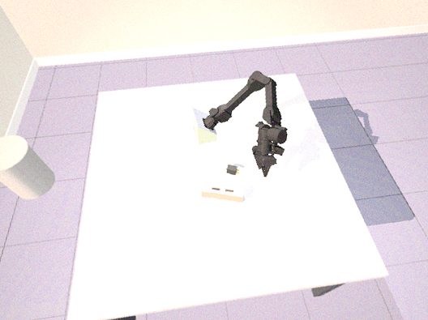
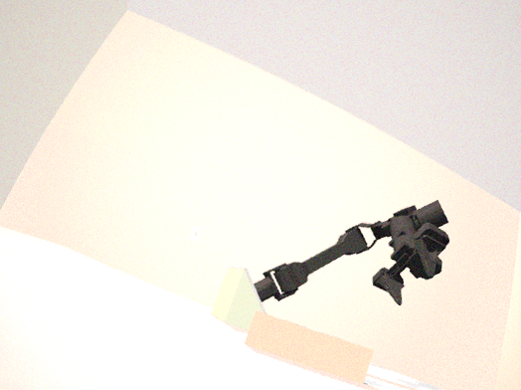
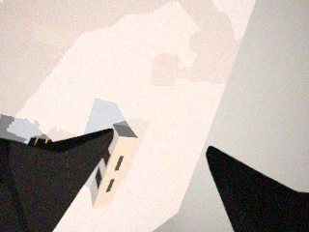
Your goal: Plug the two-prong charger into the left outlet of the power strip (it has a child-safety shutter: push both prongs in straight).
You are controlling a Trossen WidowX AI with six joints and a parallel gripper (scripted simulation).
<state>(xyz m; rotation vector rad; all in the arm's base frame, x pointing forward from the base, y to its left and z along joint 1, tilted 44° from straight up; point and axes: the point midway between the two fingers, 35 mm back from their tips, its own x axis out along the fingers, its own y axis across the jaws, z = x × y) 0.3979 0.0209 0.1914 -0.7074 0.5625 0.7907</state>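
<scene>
My gripper tip is now 16 cm above the two-prong charger, 14 cm past it and 7 cm to the left of it.
</scene>
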